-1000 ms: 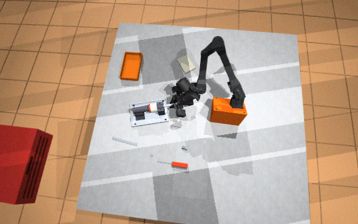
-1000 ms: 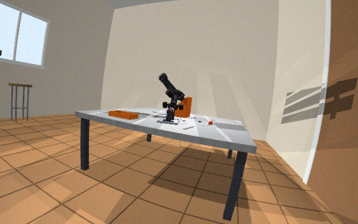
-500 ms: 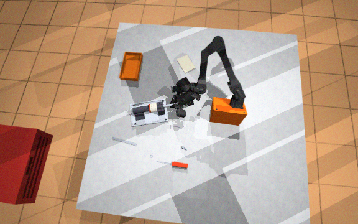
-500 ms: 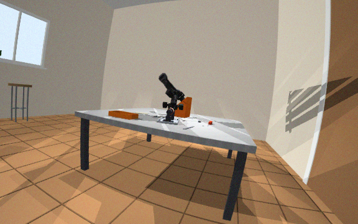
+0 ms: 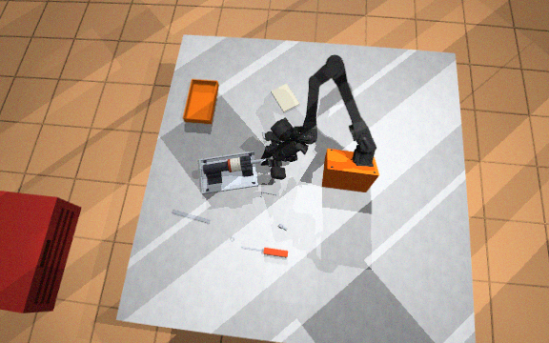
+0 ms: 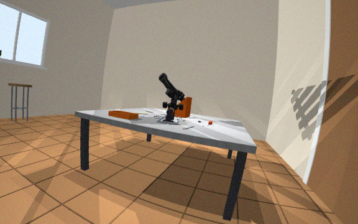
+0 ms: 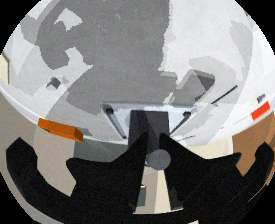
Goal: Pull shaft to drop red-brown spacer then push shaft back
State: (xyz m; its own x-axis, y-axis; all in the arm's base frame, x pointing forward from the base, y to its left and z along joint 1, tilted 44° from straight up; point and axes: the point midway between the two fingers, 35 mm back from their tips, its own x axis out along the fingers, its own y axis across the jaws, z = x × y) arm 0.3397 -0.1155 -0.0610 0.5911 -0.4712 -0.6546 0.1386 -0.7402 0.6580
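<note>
My gripper tip is 120 mm short of the red-brown spacer, 20 mm to the right of it and 20 mm below it. From my gripper tip the other things lie so: grey bar (280 mm ahead, 200 mm to the left, 50 mm below); shaft (40 mm ahead, 20 mm above, 10 mm to the left); cream pad (330 mm to the right, 100 mm behind, 50 mm below).
</note>
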